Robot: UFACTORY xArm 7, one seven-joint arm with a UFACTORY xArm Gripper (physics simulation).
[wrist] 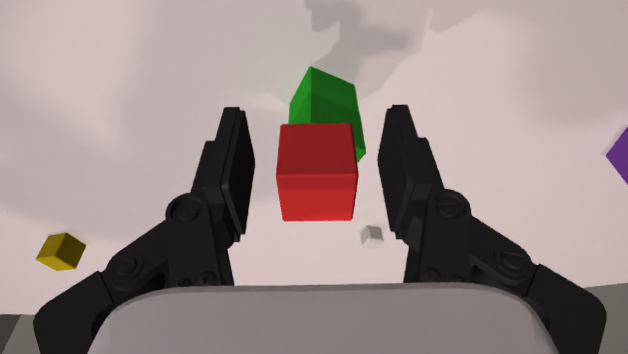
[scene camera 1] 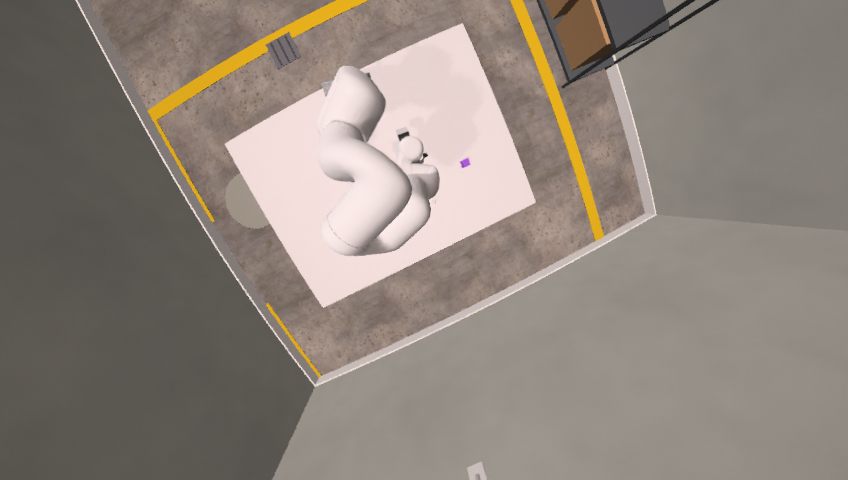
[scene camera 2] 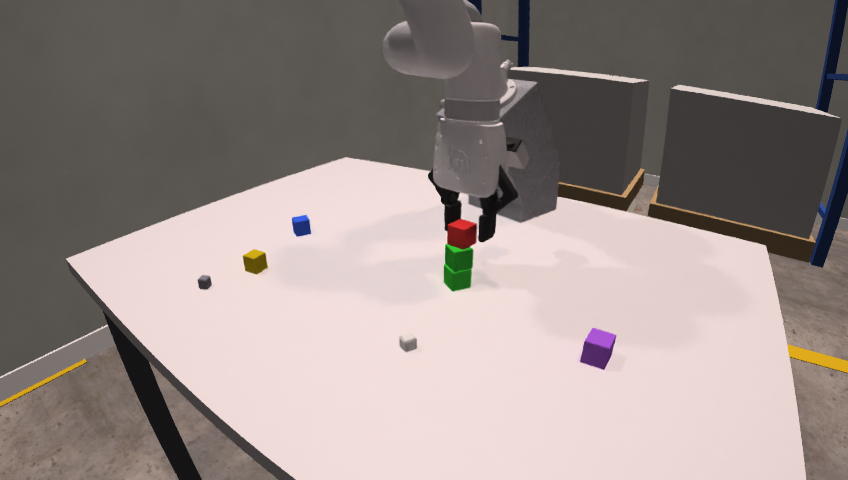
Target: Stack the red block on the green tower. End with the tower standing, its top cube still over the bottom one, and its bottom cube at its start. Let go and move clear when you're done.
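Frame: origin at the arm's base, x left, y back, z up, level; centimetres.
Where they show: gripper, fingertip midpoint: (wrist: pixel 315 133) (scene camera 2: pixel 469 233).
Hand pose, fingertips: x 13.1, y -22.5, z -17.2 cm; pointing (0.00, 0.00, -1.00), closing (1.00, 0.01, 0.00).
After its pixels a point has its place.
The red block (scene camera 2: pixel 461 233) @[x 14.2, y -25.8, z -15.9 cm] (wrist: pixel 317 172) @[x 13.1, y -22.8, z -15.3 cm] sits on top of the green tower (scene camera 2: pixel 458 267) (wrist: pixel 332 100), turned a little relative to it. The tower is two green cubes, one on the other, standing upright on the table. My gripper (scene camera 2: pixel 470 228) @[x 13.1, y -22.5, z -17.2 cm] (wrist: pixel 315 133) @[x 13.1, y -22.5, z -17.2 cm] is open, with one finger on each side of the red block and a visible gap on both sides in the wrist view. In scene camera 1 the arm hides the tower and the red block.
On the table (scene camera 1: pixel 380 279) @[x -17.8, y -68.8, z -24.3 cm] (scene camera 2: pixel 535 416) @[x 36.9, y -42.0, z -24.4 cm] are a purple cube (scene camera 1: pixel 464 162) @[x 37.3, y -29.0, z -21.1 cm] (scene camera 2: pixel 598 348) @[x 38.4, y -30.8, z -21.6 cm] (wrist: pixel 620 156) @[x 36.4, y -29.9, z -23.2 cm], a small white cube (scene camera 2: pixel 407 342) @[x 19.4, y -42.3, z -22.9 cm] (wrist: pixel 372 236) @[x 18.7, y -40.7, z -23.1 cm], a yellow cube (scene camera 2: pixel 254 261) @[x -12.3, y -44.9, z -22.0 cm] (wrist: pixel 61 251) @[x -12.8, y -42.6, z -22.3 cm], a blue cube (scene camera 2: pixel 301 226) @[x -19.7, y -30.4, z -22.5 cm] and a small dark cube (scene camera 2: pixel 204 281) @[x -13.9, y -53.7, z -22.9 cm].
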